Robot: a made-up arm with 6 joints.
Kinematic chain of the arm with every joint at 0, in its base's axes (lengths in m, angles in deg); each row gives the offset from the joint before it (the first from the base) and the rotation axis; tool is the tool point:
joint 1: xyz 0 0 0.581 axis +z
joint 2: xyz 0 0 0 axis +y
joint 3: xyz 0 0 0.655 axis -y
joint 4: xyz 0 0 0 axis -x
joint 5: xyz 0.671 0 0 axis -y
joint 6: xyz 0 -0.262 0 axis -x
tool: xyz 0 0 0
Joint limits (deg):
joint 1: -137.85..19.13
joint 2: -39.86..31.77
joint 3: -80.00..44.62
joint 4: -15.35..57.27
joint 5: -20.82..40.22
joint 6: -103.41..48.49
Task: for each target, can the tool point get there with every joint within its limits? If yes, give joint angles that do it. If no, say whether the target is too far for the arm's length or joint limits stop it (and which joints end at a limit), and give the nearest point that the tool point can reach.
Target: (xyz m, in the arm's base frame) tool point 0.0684 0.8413 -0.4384
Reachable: no: joint limits stop it (at a limit: joint 1, joint 2, joint 3, joint 4) | nearest point -0.1930 0.1661 0.5404 | short by 1.218 m
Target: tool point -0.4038 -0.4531 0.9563
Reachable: yes | joints -106.51 -5.58 -33.58 9.56 29.59 9.66
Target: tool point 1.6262 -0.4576 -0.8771
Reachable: no: too far | nearest point 0.7164 -0.2016 0.5462 | short by 1.709 m
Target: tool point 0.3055 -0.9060 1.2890
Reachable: yes | joints -59.61 22.46 16.34 41.98 -15.57 18.77
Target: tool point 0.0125 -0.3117 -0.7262
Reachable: no: joint limits stop it (at a limit: joint 2, joint 4) | nearest point 0.0141 -0.3519 0.4319 | short by 1.159 m
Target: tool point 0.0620 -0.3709 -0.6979
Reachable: no: joint limits stop it (at a limit: joint 2, joint 4) | nearest point 0.0617 -0.3688 0.4316 | short by 1.129 m
